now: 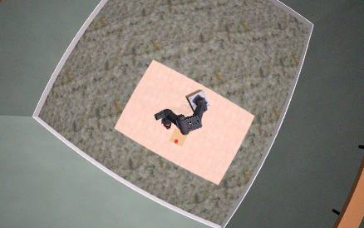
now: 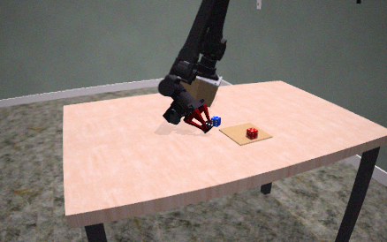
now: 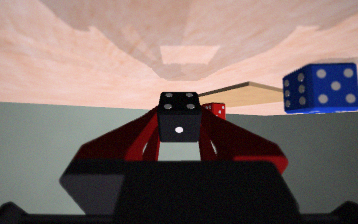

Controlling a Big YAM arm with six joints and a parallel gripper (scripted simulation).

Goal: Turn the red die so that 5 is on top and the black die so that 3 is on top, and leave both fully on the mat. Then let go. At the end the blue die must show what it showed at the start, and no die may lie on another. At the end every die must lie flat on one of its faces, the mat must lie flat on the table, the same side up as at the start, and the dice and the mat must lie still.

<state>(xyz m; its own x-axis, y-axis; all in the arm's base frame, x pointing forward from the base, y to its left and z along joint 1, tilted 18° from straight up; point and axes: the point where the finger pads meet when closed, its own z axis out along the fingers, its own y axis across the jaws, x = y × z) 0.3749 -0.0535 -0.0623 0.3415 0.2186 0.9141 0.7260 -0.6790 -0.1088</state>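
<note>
Right now the black die is right at my hand. From my hand the other things lie so: red die (14 cm to the left, 5 cm ahead, 1 cm below); blue die (8 cm behind, 5 cm to the left, 2 cm below); tan mat (14 cm to the left, 3 cm below, 1 cm ahead).
</note>
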